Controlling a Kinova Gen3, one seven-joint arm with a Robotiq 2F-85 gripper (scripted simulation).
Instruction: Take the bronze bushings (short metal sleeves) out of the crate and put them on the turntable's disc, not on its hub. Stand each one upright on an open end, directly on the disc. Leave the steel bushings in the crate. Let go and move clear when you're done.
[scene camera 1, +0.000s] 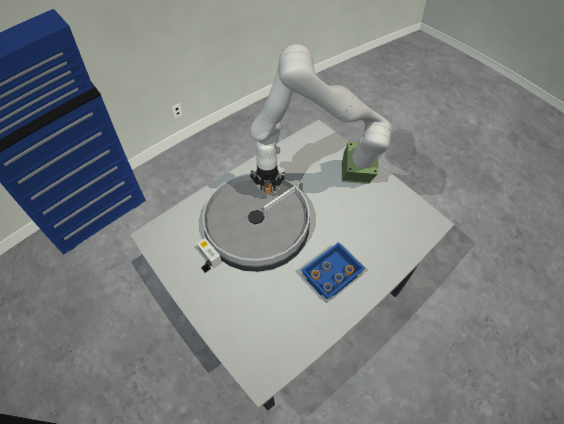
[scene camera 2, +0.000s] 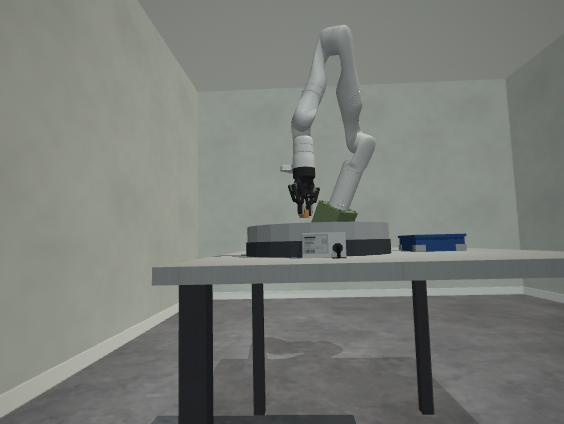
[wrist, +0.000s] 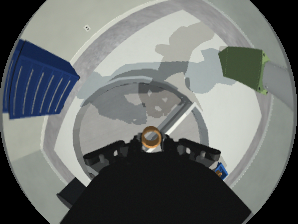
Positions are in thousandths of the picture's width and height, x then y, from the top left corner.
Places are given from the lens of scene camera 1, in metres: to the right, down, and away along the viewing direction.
blue crate (scene camera 1: 598, 605): 0.22, 0.17, 1.42
grey turntable disc (scene camera 1: 419, 525): -0.18, 0.04, 1.45
